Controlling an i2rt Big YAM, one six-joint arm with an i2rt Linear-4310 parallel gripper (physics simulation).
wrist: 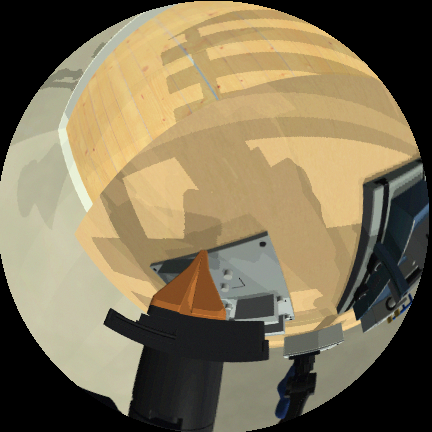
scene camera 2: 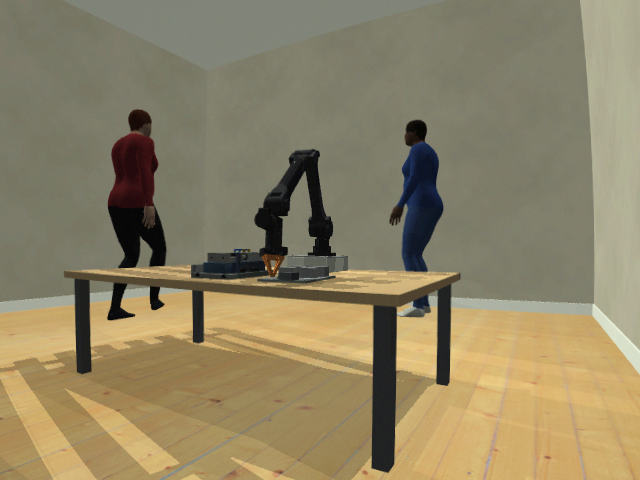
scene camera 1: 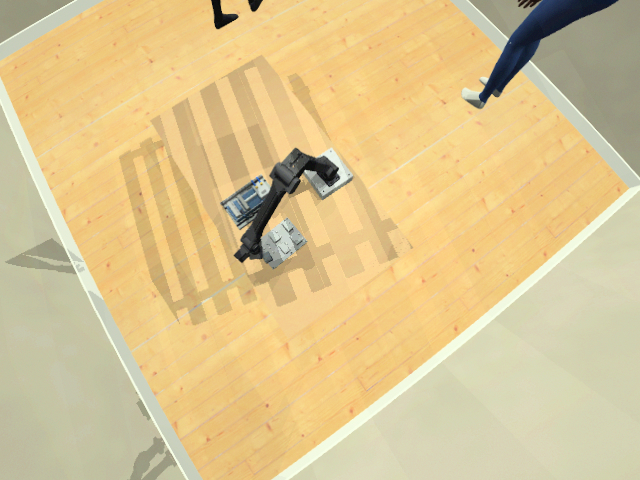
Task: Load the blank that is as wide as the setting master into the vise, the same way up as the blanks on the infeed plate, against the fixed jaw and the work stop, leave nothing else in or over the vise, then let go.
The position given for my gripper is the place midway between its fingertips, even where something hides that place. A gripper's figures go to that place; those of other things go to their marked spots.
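Labels:
Grey infeed plate (wrist: 257, 266), 0.17 m from the lens. My gripper (wrist: 203, 253), 0.15 m from the lens.

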